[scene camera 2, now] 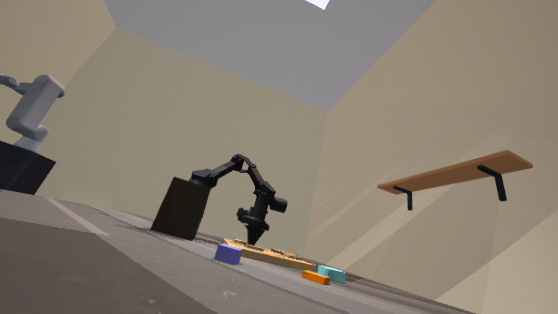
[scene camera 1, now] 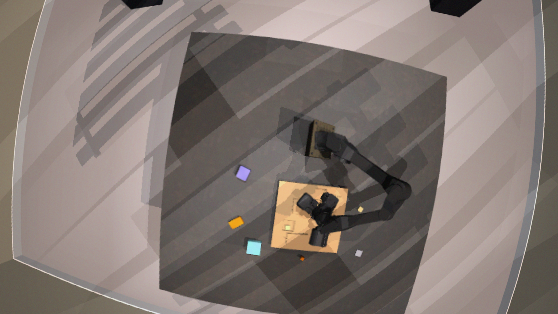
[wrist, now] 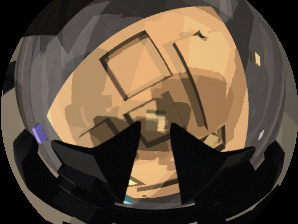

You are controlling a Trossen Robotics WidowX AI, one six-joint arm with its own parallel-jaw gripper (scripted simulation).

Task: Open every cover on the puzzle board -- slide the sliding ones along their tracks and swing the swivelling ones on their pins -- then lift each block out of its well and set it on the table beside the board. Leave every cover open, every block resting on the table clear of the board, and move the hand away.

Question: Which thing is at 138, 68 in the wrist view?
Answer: A tan puzzle board.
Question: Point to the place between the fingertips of my gripper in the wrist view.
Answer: At 155, 126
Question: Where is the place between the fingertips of my gripper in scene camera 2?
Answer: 250, 245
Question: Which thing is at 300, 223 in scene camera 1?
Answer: A tan puzzle board.
